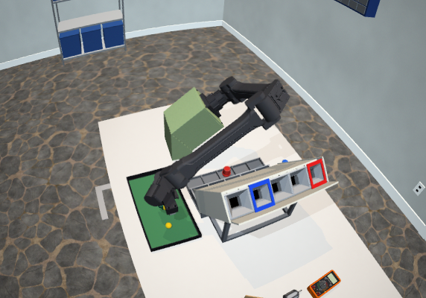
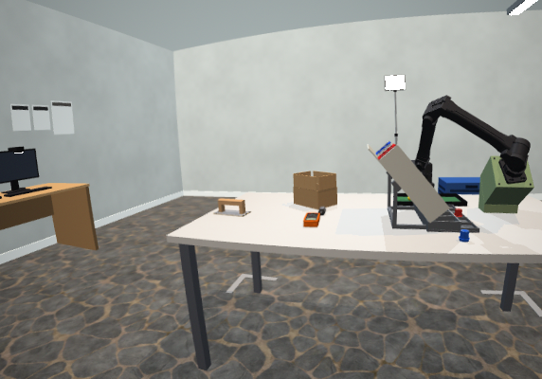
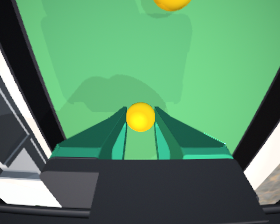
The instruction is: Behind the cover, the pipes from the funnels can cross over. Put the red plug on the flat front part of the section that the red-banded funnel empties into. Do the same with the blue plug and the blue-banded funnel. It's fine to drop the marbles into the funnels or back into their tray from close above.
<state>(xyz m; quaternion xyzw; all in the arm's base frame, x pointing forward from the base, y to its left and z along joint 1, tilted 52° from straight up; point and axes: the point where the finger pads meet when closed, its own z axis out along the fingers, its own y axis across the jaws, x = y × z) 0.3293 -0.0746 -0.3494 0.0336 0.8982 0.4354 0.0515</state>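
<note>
Right now my hand is 1 cm past the green tray, 2 cm to the left of it and 1 cm above it. From my hand the other things lie so: beige cover 11 cm ahead, 31 cm to the left, 19 cm above; then orange multimeter 59 cm ahead, 41 cm to the left.
</note>
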